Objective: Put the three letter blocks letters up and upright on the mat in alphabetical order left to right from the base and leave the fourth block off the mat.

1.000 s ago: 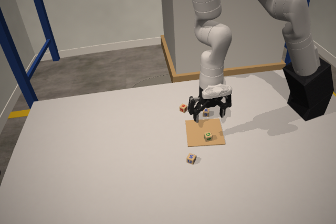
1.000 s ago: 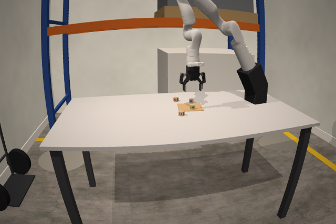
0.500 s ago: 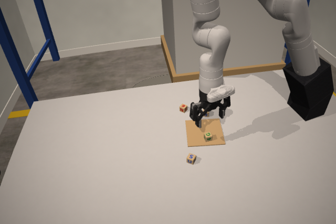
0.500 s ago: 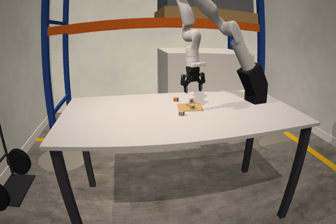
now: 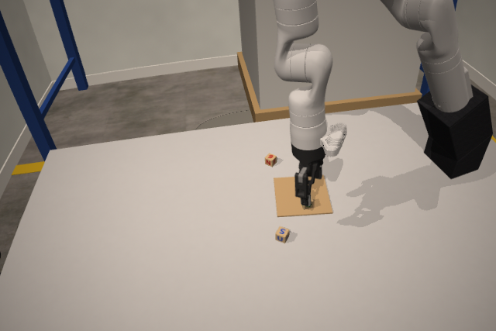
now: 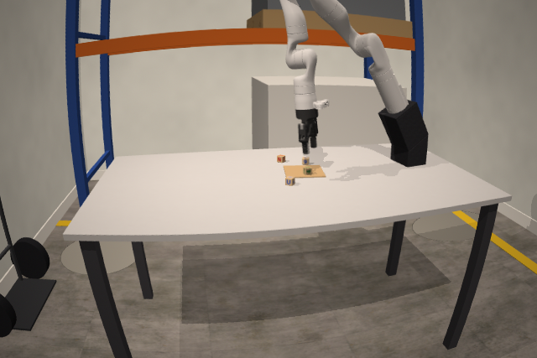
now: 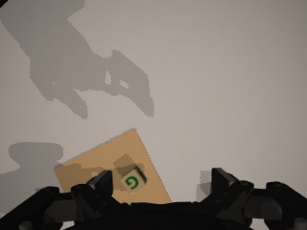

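Right now my hand is 9 cm above the block, 8 cm short of it and 5 cm to the right of it. From my hand the other things lie so: tan mat: 10 cm below, 8 cm to the right.
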